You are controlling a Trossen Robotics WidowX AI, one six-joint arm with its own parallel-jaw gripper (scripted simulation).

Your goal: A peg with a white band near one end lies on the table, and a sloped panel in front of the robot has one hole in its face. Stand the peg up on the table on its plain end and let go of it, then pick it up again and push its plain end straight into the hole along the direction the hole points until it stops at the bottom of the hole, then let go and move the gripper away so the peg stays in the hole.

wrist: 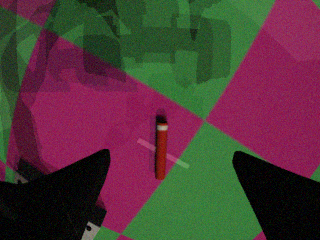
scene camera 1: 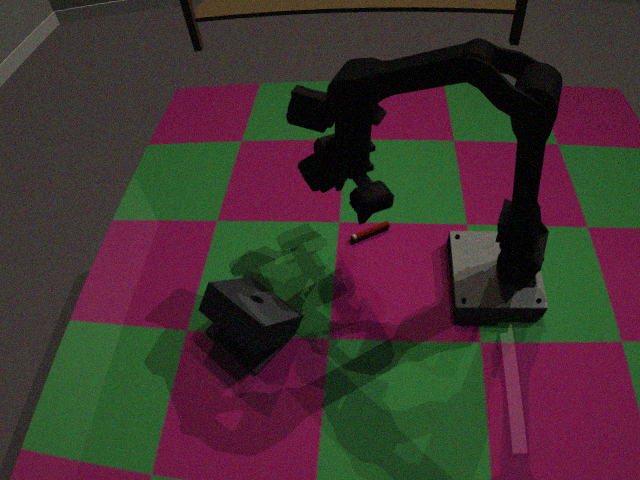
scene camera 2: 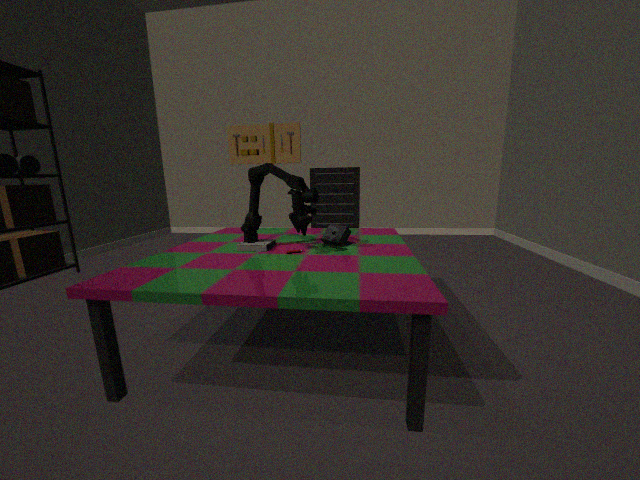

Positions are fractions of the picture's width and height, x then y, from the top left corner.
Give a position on a sloped panel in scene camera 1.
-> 0.36,0.63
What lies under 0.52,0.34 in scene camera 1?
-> My gripper.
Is my gripper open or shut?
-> Open.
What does my gripper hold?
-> Nothing.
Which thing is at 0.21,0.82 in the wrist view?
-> My gripper.
